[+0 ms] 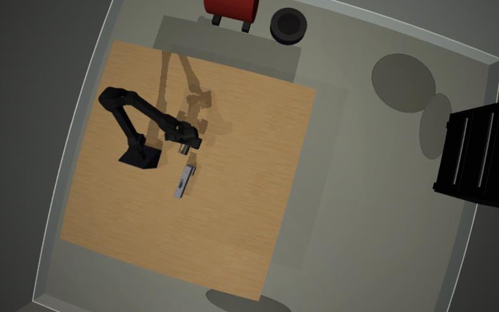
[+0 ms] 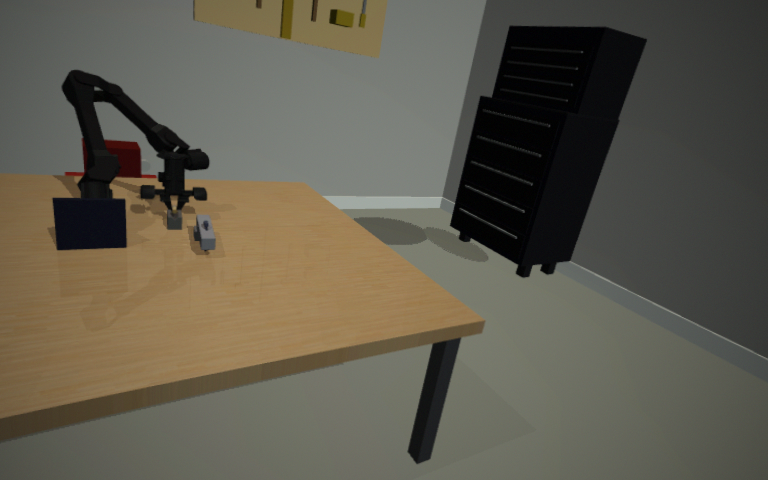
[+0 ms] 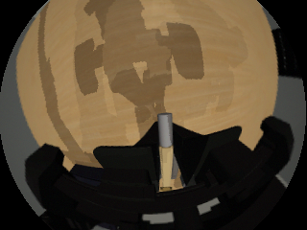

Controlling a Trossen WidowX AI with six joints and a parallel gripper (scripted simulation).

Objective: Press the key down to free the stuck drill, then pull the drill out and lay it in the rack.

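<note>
Right now the drill is 40 mm to the right of my gripper tip and 40 mm above it. Also, from my gripper tip: dark key: 250 mm to the right, 50 mm ahead, 50 mm above; then grey holder block: 230 mm to the right, 50 mm ahead, 30 mm above; then rack: 50 mm to the right, 10 mm behind, 10 mm above.
</note>
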